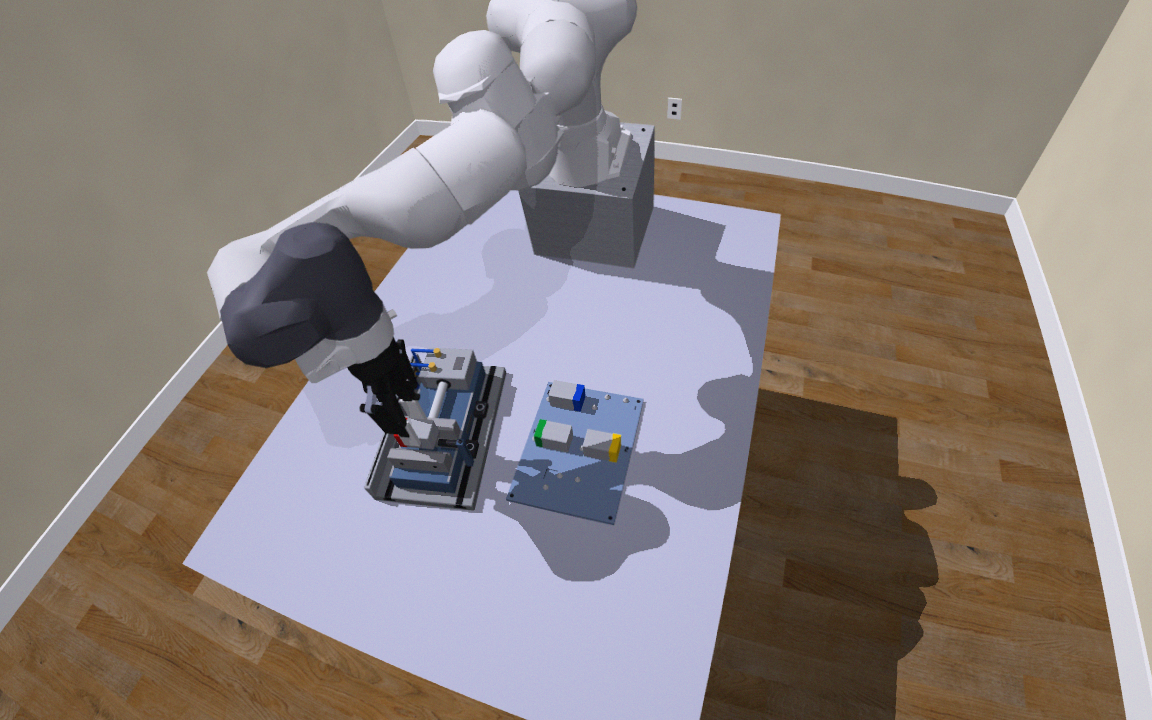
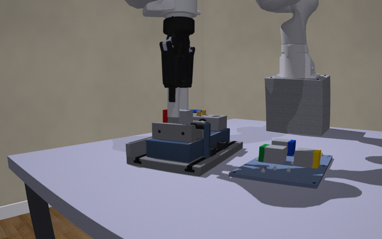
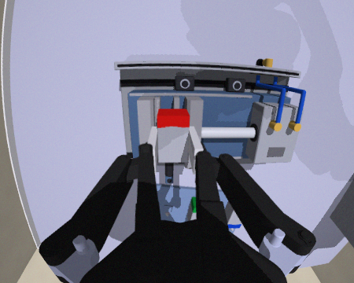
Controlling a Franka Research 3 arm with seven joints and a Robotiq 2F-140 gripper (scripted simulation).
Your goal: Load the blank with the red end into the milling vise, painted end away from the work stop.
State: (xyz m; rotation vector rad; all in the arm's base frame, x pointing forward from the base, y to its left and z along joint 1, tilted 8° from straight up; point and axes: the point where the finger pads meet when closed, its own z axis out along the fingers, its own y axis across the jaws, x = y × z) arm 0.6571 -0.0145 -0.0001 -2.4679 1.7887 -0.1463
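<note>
The red-ended blank is 40 mm below my hand. The rest, counted from my hand: hosed end block: 150 mm behind, 40 mm to the right, 60 mm below; then fixed jaw: 30 mm ahead, 20 mm to the left, 60 mm below; then blue work stop rod: 20 mm behind, 70 mm to the left, 80 mm below.
</note>
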